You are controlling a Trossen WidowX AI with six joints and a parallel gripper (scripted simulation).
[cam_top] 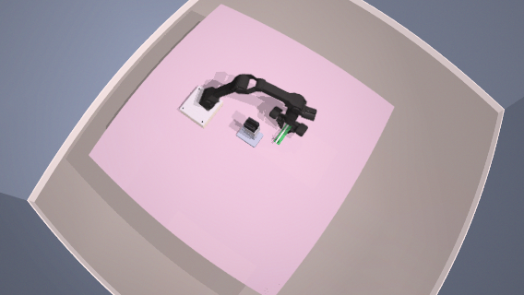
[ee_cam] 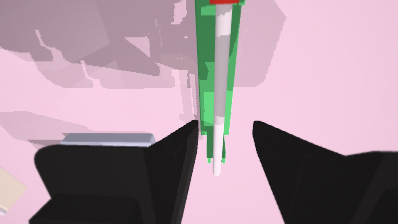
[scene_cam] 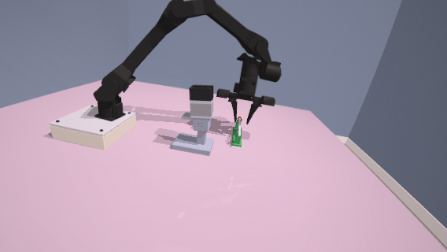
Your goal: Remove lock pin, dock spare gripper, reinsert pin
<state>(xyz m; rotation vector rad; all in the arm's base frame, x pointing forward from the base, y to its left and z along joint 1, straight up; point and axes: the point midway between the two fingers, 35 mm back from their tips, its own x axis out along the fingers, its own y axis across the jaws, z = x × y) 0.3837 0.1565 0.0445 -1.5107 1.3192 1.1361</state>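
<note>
Now: the green see-through block 3 cm below my gripper tip, 1 cm to the left of it and 1 cm behind it. Also, from my gripper tip: mount socket (12 cm to the right, 11 cm behind, 1 cm below); then spare gripper (12 cm to the right, 11 cm behind, 7 cm above).
</note>
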